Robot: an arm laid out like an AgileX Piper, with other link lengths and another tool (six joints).
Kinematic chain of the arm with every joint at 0, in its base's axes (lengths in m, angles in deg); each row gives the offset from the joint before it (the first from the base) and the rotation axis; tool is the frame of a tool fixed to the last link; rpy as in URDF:
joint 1: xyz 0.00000 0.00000 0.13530 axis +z
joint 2: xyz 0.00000 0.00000 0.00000 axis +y
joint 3: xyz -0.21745 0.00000 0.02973 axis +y
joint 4: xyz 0.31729 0.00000 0.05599 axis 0.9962 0 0.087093
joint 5: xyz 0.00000 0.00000 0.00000 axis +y
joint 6: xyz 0.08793 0.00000 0.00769 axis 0.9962 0 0.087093
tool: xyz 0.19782 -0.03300 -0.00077 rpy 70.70 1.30 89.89
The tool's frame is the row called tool.
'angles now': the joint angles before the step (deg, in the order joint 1, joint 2, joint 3, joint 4, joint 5, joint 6). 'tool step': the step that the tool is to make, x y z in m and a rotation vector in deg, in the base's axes. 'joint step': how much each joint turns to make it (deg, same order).
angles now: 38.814, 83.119, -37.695, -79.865, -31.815, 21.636
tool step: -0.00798, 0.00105, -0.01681, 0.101, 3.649, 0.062
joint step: 0.000, 2.379, 0.000, 0.651, -1.518, 1.277
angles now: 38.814, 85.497, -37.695, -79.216, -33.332, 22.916
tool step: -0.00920, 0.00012, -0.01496, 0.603, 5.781, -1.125
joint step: 0.000, 1.846, 0.001, -0.127, -1.558, 4.665
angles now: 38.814, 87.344, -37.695, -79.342, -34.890, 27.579
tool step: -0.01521, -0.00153, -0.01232, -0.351, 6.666, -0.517
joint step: 0.001, 0.463, 0.000, -4.182, -1.629, 9.002
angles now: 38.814, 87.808, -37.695, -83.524, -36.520, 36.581
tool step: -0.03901, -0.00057, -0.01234, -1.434, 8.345, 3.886
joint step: -0.001, 0.001, -0.104, -9.282, -5.441, 12.152
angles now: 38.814, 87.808, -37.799, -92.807, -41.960, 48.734
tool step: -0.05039, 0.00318, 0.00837, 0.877, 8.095, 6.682
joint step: 0.001, -0.896, -0.215, -6.176, -9.481, 8.137
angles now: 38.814, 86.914, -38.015, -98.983, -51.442, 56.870
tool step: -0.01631, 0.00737, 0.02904, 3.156, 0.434, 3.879
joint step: 0.000, -2.639, -0.723, -1.248, -4.929, 1.126
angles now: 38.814, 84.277, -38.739, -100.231, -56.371, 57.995
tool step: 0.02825, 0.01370, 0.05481, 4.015, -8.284, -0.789
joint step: 0.000, -5.264, -3.421, -1.244, 1.875, 0.080
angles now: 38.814, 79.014, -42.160, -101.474, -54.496, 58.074
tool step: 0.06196, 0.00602, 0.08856, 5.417, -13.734, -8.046
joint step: 0.001, -7.740, -4.385, -0.354, 9.347, -0.147
